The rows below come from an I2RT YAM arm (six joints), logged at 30 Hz.
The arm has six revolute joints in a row. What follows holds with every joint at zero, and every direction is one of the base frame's.
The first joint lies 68 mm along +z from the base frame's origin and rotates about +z.
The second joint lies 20 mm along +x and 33.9 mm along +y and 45.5 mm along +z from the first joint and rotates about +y.
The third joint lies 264 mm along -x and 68.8 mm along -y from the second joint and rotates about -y.
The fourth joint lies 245 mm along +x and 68.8 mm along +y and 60 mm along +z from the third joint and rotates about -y.
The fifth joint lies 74 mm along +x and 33.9 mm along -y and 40.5 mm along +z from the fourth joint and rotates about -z.
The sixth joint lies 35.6 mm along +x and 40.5 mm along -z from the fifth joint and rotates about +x.
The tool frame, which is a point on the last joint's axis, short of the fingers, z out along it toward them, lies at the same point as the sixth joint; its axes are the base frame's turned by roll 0, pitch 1.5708 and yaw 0 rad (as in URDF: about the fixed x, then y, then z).
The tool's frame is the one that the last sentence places.
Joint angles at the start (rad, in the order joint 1, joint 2, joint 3, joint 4, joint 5, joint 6):
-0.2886, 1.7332, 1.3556, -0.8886, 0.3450, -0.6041
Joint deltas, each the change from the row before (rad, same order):
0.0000, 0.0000, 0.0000, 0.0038, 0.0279, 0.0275
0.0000, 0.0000, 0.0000, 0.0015, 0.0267, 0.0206
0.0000, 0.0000, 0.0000, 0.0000, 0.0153, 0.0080
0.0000, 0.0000, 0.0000, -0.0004, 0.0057, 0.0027
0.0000, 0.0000, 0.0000, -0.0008, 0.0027, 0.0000
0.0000, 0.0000, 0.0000, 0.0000, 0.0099, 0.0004
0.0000, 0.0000, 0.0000, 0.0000, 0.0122, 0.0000
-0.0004, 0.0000, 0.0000, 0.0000, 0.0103, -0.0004
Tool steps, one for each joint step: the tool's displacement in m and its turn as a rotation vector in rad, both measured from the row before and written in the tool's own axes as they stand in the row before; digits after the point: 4 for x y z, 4 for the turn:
0.0002, -0.0010, 0.0000, 0.0252, 0.0126, 0.0288
0.0004, -0.0009, 0.0000, 0.0233, 0.0132, 0.0212
0.0003, -0.0005, 0.0000, 0.0130, 0.0080, 0.0080
0.0001, -0.0002, 0.0000, 0.0047, 0.0033, 0.0025
0.0001, 0.0000, 0.0000, 0.0019, 0.0020, -0.0003
0.0002, -0.0003, 0.0000, 0.0085, 0.0051, 0.0004
0.0002, -0.0004, 0.0000, 0.0104, 0.0063, 0.0000
0.0003, -0.0004, 0.0001, 0.0088, 0.0055, -0.0001

